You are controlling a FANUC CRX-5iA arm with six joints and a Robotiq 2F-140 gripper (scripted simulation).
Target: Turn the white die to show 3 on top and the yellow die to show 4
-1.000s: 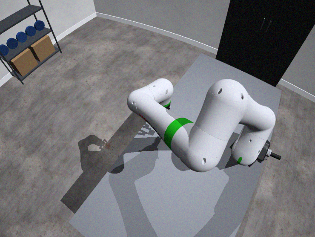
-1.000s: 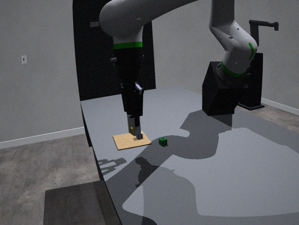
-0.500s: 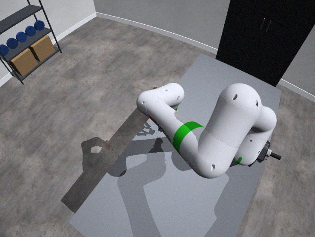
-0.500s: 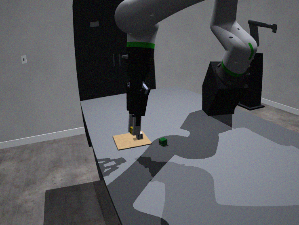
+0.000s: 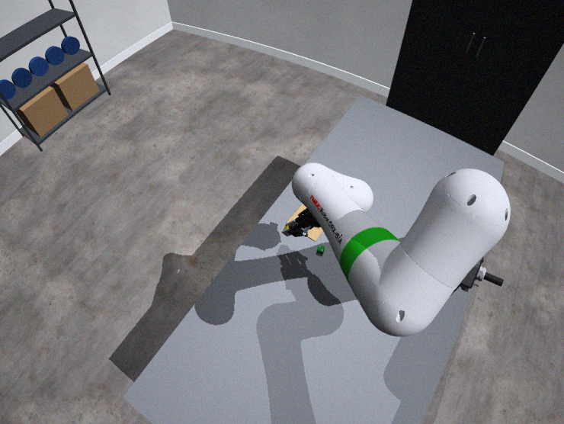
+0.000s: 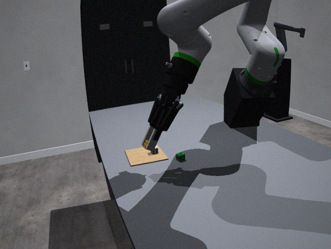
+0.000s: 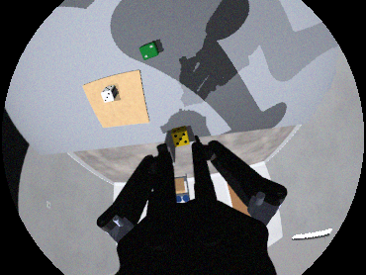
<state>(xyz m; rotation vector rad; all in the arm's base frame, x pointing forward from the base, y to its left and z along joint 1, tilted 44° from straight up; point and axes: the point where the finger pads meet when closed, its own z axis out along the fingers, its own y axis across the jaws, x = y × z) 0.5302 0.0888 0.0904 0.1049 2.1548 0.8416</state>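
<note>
The yellow die lies 2 cm below my hand and 1 cm ahead of it. From my hand the other things lie so: white die (13 cm to the right, 10 cm below, 4 cm behind); then tan mat (14 cm to the right, 12 cm below); then green die (11 cm below, 11 cm behind, 4 cm to the right).
</note>
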